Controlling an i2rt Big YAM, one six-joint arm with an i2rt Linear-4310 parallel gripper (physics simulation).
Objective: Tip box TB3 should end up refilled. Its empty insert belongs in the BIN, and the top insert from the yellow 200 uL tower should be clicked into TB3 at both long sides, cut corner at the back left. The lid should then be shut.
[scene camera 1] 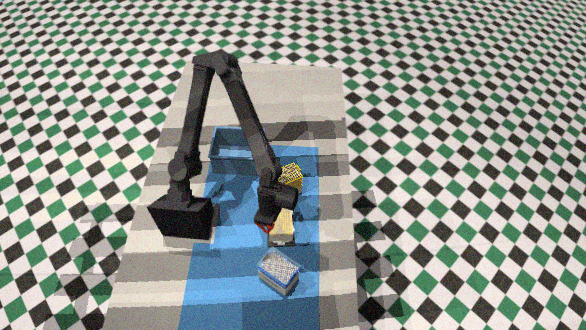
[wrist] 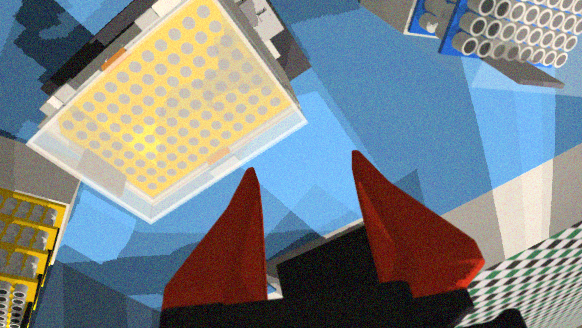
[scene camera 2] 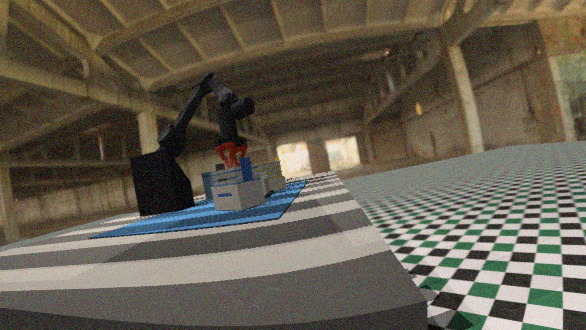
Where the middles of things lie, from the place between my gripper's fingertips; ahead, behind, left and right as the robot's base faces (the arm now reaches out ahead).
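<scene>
The clear lid [wrist: 189, 100] is 40 mm below my hand, 40 mm ahead of it and 50 mm to the left of it. There is a blue bin [scene camera 1: 229, 153] as well, and the bin is 50 mm below my hand, 150 mm behind it and 380 mm to the left of it.
</scene>
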